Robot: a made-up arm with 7 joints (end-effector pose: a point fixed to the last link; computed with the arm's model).
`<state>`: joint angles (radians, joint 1 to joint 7).
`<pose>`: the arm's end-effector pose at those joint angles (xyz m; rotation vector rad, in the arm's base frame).
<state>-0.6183 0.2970 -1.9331 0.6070 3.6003 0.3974 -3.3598</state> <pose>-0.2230 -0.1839 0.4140 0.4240 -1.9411 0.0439</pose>
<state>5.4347 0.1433 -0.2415 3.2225 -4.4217 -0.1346 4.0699</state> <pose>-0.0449 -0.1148 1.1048 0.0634 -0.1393 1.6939</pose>
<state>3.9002 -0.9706 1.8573 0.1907 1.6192 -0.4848 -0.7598</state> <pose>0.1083 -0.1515 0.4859 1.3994 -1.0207 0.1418</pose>
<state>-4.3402 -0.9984 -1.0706 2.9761 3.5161 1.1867 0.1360</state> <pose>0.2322 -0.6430 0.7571 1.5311 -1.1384 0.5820</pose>
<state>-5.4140 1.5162 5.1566 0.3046 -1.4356 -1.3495 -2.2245</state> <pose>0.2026 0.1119 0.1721 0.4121 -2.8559 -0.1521</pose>
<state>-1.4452 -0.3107 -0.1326 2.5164 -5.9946 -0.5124 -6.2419</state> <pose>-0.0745 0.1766 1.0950 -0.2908 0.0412 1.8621</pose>
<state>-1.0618 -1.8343 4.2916 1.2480 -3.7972 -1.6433 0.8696</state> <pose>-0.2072 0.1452 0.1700 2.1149 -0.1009 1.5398</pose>
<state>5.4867 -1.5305 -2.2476 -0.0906 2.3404 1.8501 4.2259</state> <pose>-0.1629 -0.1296 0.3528 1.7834 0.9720 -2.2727</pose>
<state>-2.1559 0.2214 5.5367 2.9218 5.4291 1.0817 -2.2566</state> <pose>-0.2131 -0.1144 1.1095 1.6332 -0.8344 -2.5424</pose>
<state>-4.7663 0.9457 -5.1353 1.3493 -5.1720 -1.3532 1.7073</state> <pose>-0.1362 0.4992 0.4463 -1.6603 1.4482 0.6580</pose>
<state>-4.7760 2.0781 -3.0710 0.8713 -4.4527 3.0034 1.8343</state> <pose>0.1576 0.3779 0.3718 -1.9374 2.1885 0.1451</pose>
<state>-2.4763 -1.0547 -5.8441 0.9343 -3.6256 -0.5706 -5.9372</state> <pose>-0.0063 -0.0458 0.6356 1.8850 1.1263 -2.1166</pose>
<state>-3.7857 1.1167 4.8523 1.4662 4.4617 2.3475 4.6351</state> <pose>-0.0867 0.4427 0.6737 0.6466 -0.0120 -0.8188</pose>
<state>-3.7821 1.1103 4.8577 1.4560 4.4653 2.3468 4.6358</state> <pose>-0.0841 0.4412 0.6731 0.6388 -0.0030 -0.8255</pose>
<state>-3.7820 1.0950 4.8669 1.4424 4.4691 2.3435 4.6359</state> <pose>-0.0770 0.4390 0.6737 0.6258 0.0150 -0.8404</pose>
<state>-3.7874 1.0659 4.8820 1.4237 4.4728 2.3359 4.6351</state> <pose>-0.0629 0.4360 0.6762 0.6040 0.0468 -0.8672</pose>
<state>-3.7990 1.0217 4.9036 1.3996 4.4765 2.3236 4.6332</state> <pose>-0.0415 0.4315 0.6801 0.5726 0.0944 -0.9057</pose>
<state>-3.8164 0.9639 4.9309 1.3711 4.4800 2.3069 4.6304</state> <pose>-0.0140 0.4251 0.6843 0.5327 0.1568 -0.9521</pose>
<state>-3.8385 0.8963 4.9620 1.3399 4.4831 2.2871 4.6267</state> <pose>0.0173 0.4167 0.6879 0.4873 0.2307 -1.0017</pose>
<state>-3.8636 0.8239 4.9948 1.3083 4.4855 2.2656 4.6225</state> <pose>0.0495 0.4066 0.6901 0.4399 0.3108 -1.0488</pose>
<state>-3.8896 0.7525 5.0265 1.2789 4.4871 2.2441 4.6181</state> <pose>0.0797 0.3955 0.6909 0.3950 0.3909 -1.0892</pose>
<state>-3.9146 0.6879 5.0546 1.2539 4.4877 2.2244 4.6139</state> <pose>0.1059 0.3846 0.6907 0.3565 0.4638 -1.1207</pose>
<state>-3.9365 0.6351 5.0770 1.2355 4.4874 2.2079 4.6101</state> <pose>0.1264 0.3752 0.6903 0.3274 0.5239 -1.1428</pose>
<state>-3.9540 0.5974 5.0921 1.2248 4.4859 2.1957 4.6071</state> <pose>0.1410 0.3681 0.6904 0.3094 0.5665 -1.1565</pose>
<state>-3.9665 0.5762 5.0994 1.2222 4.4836 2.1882 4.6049</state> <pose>0.1498 0.3640 0.6915 0.3026 0.5900 -1.1639</pose>
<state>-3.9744 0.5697 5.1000 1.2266 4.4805 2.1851 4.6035</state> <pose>0.1536 0.3627 0.6936 0.3054 0.5962 -1.1663</pose>
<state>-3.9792 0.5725 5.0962 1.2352 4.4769 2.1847 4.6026</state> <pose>0.1543 0.3631 0.6962 0.3139 0.5913 -1.1660</pose>
